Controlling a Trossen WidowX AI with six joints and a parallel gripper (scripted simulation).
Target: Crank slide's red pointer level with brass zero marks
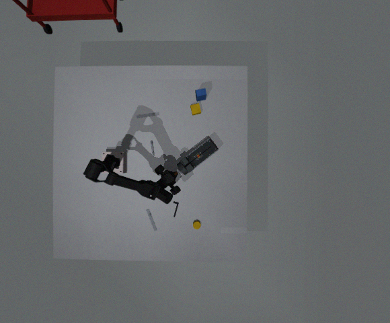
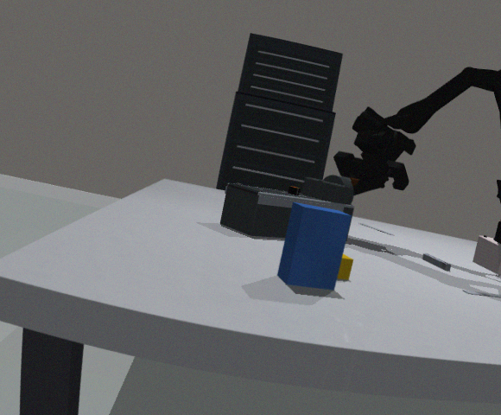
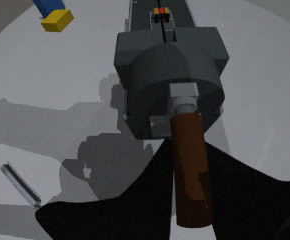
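The brown crank handle is 1 cm behind my gripper tip, 1 cm to the right of it and 3 cm above it. Also, from my gripper tip: red pointer 12 cm ahead, 12 cm to the left, 1 cm below; black hex key 1 cm ahead, 23 cm to the right, 9 cm below; yellow block 6 cm ahead, 42 cm to the left, 8 cm below.
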